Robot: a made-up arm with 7 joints.
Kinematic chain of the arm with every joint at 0, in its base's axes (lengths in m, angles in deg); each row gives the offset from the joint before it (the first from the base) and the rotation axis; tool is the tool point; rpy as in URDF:
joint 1: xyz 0 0 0.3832 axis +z
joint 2: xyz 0 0 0 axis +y
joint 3: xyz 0 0 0.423 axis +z
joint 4: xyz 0.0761 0 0 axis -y
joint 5: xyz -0.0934 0 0.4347 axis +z
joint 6: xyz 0 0 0 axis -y
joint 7: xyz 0.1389 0 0 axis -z
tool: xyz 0 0 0 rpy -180 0 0
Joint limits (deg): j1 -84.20..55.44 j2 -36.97..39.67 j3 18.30..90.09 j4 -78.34..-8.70 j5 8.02..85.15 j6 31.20..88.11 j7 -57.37..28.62
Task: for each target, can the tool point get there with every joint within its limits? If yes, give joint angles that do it. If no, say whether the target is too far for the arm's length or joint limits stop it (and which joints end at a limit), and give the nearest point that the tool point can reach.
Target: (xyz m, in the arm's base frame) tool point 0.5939 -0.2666 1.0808
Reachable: yes | joints -57.44 31.46 64.97 -35.13 41.56 49.17 -30.40
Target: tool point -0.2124 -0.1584 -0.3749
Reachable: no: joint limits stop it (at a limit: joint 1, joint 2, joint 3, joint 4, joint 5, joint 6) | nearest point 0.2706 -0.7144 0.4228 | short by 1.086 m
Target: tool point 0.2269 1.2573 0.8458
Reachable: no: too far | nearest point 0.1897 0.8567 0.7741 | short by 0.409 m
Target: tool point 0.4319 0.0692 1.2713
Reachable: yes | joints -12.02 17.92 36.85 -17.20 57.11 60.66 -26.78
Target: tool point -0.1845 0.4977 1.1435
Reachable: yes | joints 29.23 4.68 82.29 -58.45 54.72 63.40 -34.39
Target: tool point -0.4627 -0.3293 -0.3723
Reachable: no: joint limits stop it (at a limit: joint 1, joint 2, joint 3, joint 4, joint 5, joint 6) | nearest point 0.2706 -0.7144 0.4228 | short by 1.148 m
